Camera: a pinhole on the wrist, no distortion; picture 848 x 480 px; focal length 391.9 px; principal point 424.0 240.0 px. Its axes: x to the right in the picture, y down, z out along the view. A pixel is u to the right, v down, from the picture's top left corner.
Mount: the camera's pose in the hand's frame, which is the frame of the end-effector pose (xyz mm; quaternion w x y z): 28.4 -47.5 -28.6 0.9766 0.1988 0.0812 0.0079
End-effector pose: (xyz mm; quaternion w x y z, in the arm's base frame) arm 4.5 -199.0 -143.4 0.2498 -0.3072 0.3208 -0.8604
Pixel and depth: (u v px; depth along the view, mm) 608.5 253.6 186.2
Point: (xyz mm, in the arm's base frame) -31.5 -268.3 65.6
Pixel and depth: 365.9 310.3 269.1
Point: 122.0 -242.8 91.6
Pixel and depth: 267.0 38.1 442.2
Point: 171.5 18.6 324.5
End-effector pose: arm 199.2 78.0 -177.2 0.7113 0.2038 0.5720 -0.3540
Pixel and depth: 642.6 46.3 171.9
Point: 128.3 -142.7 -277.9
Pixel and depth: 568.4 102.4 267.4
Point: 152.2 -235.1 -268.1
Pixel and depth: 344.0 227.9 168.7
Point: 199.0 -96.1 -150.6
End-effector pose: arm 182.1 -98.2 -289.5 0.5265 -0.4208 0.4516 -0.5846
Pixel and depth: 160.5 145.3 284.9
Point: 363.9 5.9 -12.3
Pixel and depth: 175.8 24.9 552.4
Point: 468.0 119.6 345.1
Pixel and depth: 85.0 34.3 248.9
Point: 304.9 42.2 17.4
